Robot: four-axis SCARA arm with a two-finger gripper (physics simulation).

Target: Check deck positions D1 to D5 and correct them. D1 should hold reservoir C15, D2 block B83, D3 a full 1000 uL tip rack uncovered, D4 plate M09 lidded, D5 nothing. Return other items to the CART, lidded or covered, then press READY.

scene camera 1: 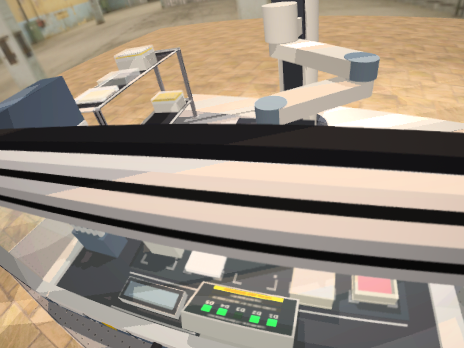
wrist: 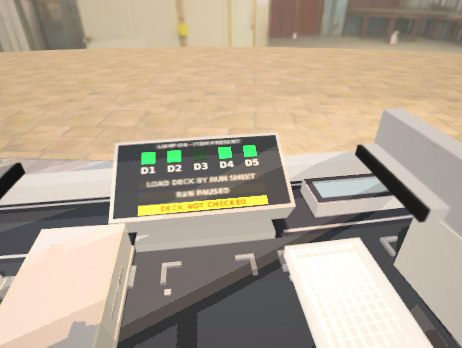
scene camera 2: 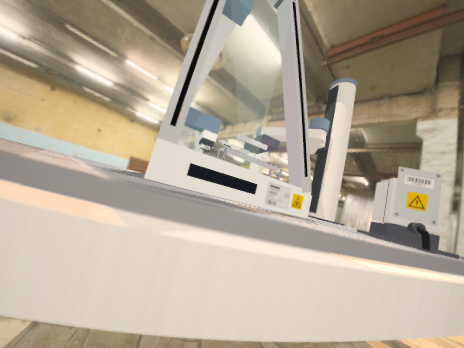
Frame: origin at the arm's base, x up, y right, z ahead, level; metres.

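Seen in the pictures: gripper, between the fingertips: (wrist: 193,139) (scene camera 2: 228,139).
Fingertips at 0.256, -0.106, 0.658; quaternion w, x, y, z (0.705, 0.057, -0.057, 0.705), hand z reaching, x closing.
Observation:
Offsets run from my fingertips to a thing's top centre, as dx, dy, dz. "*": to the spot under its first point.
My gripper (wrist: 193,139) is open and empty; its fingers stand wide at the left and right of the wrist view, above the deck. At D1 a reservoir @[-0.158, -0.246, -0.022] (scene camera 1: 375,286) shows pink inside. At D2 stands the pale block B83 @[-0.141, -0.128, +0.028] (scene camera 1: 312,287) (wrist: 65,280). D3 has bare corner brackets @[* -0.185, -0.053, +0.082] (wrist: 171,265) and no item. At D4 lies a white plate (scene camera 1: 205,264) (wrist: 350,290) with a faint well grid; its label and whether it is lidded cannot be told. At D5 a pale box (scene camera 1: 165,248) is partly hidden. The deck panel (scene camera 1: 240,310) (wrist: 200,170) lights D1, D2, D4 and D5; D3 is dark.
A cart @[* -0.050, +0.634, -0.619] (scene camera 1: 185,82) carries a tip box @[+0.177, +0.660, -0.400] (scene camera 1: 135,57) and flat labware @[+0.132, +0.634, -0.272] (scene camera 1: 119,76) @[+0.124, +0.607, -0.145] (scene camera 1: 97,95) on top, and another tip box @[-0.072, +0.687, -0.527] (scene camera 1: 167,100) below. A small display box (scene camera 1: 155,295) (wrist: 350,187) stands beside the panel. A wide frame beam (scene camera 1: 240,190) hides part of the deck.

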